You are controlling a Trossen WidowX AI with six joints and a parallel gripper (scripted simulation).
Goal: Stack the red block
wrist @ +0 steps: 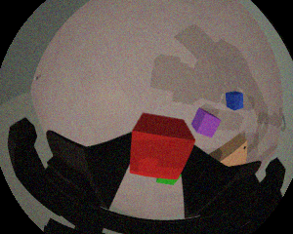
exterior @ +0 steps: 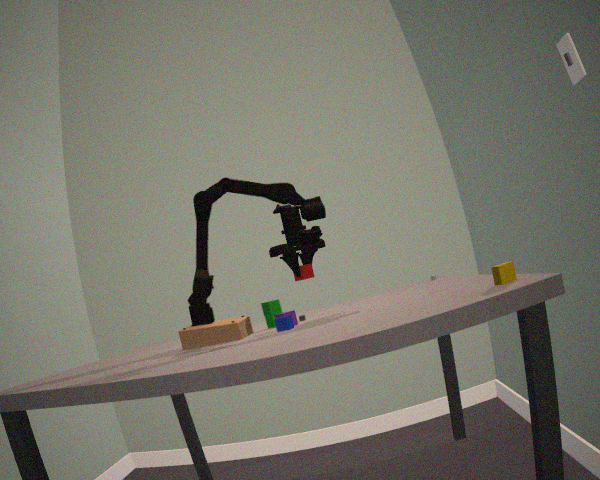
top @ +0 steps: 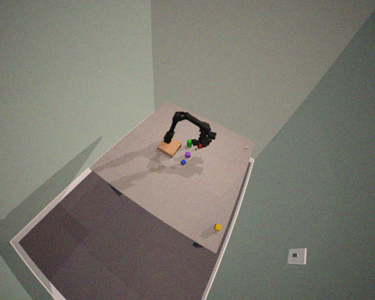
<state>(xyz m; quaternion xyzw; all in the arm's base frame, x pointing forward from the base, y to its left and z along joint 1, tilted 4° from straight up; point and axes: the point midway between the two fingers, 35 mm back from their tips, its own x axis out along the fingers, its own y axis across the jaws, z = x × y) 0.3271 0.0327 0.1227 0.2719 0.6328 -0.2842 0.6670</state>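
My gripper tip is 40 mm past the tiny dark object, 60 mm to the right of it and 130 mm above it. The rest, counted from my gripper tip: purple block (80 mm behind, 60 mm to the right, 110 mm below); then red block (10 mm above); then blue block (90 mm behind, 170 mm to the right, 120 mm below).
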